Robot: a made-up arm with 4 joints. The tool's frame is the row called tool. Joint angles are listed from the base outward. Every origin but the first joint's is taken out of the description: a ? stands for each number. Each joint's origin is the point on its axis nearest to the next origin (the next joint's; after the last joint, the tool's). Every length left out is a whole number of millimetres.
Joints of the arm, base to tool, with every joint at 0 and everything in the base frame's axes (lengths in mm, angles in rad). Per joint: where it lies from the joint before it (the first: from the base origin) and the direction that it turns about. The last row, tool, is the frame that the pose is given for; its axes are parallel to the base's.
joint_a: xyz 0 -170 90 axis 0 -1 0
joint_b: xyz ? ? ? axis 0 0 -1
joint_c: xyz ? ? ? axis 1 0 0
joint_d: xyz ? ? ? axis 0 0 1
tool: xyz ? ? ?
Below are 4 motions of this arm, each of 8 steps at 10 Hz.
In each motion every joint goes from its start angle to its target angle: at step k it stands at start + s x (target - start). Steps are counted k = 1, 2, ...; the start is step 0. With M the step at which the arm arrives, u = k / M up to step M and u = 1 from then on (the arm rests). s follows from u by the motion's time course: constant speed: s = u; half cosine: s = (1 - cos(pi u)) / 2; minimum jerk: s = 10 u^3 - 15 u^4 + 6 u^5.
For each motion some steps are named. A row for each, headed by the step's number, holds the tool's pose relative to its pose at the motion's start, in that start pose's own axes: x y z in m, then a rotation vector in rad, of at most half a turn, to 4 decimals.
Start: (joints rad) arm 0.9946 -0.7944 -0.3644 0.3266
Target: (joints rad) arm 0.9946 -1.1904 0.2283 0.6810
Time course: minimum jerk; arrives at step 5
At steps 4, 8:
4: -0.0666 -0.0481 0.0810 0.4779 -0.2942 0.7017
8: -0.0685 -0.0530 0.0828 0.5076 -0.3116 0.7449

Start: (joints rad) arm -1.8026 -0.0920 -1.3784 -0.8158
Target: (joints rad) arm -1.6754 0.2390 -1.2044 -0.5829
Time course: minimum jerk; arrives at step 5
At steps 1, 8:
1: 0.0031 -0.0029 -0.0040 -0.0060 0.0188 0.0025
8: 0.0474 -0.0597 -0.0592 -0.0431 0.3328 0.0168

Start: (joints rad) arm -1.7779 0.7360 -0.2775 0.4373
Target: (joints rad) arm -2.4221 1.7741 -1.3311 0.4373
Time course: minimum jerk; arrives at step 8
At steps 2, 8:
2: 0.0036 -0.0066 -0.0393 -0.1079 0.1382 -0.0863
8: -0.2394 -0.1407 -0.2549 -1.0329 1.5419 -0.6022

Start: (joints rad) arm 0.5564 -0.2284 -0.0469 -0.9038
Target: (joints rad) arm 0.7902 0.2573 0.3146 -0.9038
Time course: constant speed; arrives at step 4
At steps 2, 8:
2: 0.0800 -0.0732 0.0771 0.2033 0.0527 -0.2376
8: 0.1306 -0.1805 0.1467 0.4561 0.0941 -0.4501

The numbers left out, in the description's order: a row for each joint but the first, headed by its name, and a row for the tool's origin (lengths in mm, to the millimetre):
joint_b: 60 0 -50
joint_c: 270 -120 0
joint_d: 0 60 100
tool: -50 150 0

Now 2 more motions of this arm.
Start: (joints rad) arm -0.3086 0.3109 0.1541 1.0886
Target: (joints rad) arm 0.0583 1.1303 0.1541 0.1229
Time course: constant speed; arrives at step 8
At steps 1, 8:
1: 0.0049 0.0057 0.0089 -0.0414 -0.0440 -0.2153
8: -0.0308 -0.0513 0.0952 -0.0284 -0.5254 -1.7020

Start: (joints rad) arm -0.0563 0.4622 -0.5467 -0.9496
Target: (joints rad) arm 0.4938 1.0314 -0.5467 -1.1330
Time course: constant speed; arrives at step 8
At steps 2, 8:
2: 0.0742 -0.0303 0.0223 0.0621 0.0424 -0.2288
8: 0.2395 -0.1910 0.0321 0.2470 0.2995 -0.8675

